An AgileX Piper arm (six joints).
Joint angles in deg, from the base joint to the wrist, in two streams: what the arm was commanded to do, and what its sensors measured. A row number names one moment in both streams.
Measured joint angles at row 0:
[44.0 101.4 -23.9 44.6 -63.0 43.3]
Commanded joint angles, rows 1 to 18:
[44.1 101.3 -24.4 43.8 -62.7 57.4]
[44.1 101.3 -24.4 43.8 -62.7 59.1]
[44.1 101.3 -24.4 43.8 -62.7 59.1]
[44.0 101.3 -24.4 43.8 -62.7 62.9]
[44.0 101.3 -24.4 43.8 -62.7 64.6]
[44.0 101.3 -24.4 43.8 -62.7 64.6]
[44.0 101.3 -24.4 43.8 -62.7 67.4]
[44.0 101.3 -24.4 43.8 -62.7 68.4]
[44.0 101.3 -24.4 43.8 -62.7 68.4]
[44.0 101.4 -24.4 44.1 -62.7 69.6]
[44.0 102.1 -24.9 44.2 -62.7 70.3]
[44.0 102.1 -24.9 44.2 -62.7 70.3]
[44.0 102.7 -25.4 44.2 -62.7 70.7]
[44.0 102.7 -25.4 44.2 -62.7 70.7]
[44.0 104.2 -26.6 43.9 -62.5 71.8]
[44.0 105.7 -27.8 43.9 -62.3 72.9]
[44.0 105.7 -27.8 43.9 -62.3 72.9]
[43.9 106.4 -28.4 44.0 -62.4 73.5]
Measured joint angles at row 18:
[44.0 104.9 -26.8 44.6 -63.0 71.8]
